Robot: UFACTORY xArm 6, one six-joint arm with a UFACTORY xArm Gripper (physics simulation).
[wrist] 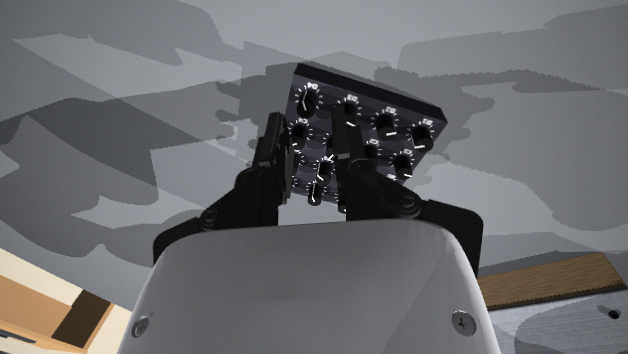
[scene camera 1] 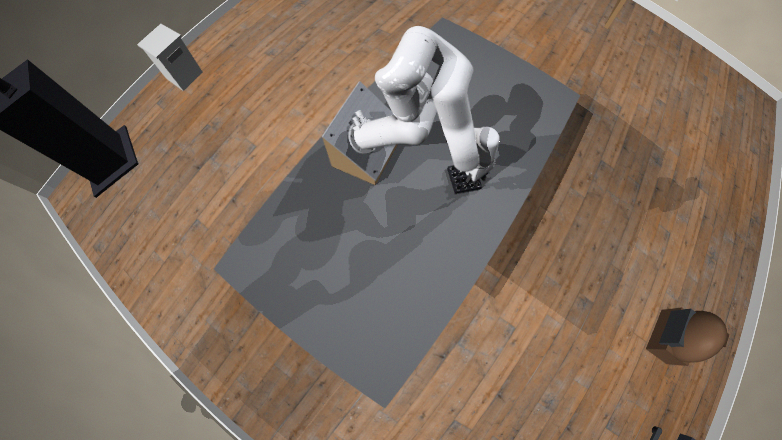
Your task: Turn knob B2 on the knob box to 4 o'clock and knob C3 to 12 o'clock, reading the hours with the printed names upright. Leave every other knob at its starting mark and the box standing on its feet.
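Where they show: gripper, fingertip midpoint: (wrist: 311, 129) (scene camera 1: 478, 180); arm's base at its link origin: (scene camera 1: 363, 136).
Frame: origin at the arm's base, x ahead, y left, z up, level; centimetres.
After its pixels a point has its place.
Observation:
The black knob box (scene camera 1: 451, 182) @(x 28.9, y 18.9, z -12.5 cm) (wrist: 370, 93) @(x 35.2, y 22.5, z -12.3 cm) stands on the grey table top (scene camera 1: 415, 306) @(x 57.1, y -19.2, z -13.9 cm). Its printed names look upside down in the wrist view. Knob C3 (wrist: 329, 145) @(x 32.5, y 25.5, z -10.5 cm) shows partly beside the right-hand finger. Knob B2 cannot be made out behind that finger. Knobs D4 (wrist: 306, 105) @(x 35.9, y 26.5, z -10.1 cm), C4 (wrist: 299, 135) @(x 33.6, y 27.4, z -10.3 cm) and B3 (wrist: 324, 171) @(x 30.1, y 26.1, z -10.5 cm) show in or near the gap between the fingers. My gripper (scene camera 1: 474, 176) @(x 35.2, y 26.1, z -8.5 cm) (wrist: 311, 129) @(x 35.2, y 26.1, z -8.5 cm) is partly open over the box, with nothing held; whether its tips touch a knob cannot be told.
Knobs D2 (wrist: 385, 125) @(x 34.0, y 21.7, z -10.3 cm), D1 (wrist: 422, 137) @(x 32.9, y 19.4, z -10.3 cm) and C1 (wrist: 402, 166) @(x 30.4, y 20.4, z -10.3 cm) stand right of the fingers in the wrist view. The arm's wood-sided mounting block (scene camera 1: 349, 163) @(x 4.2, y -9.1, z -3.9 cm) is left of the knob box in the scene view. A pale cabinet (scene camera 1: 177, 62) stands on the floor.

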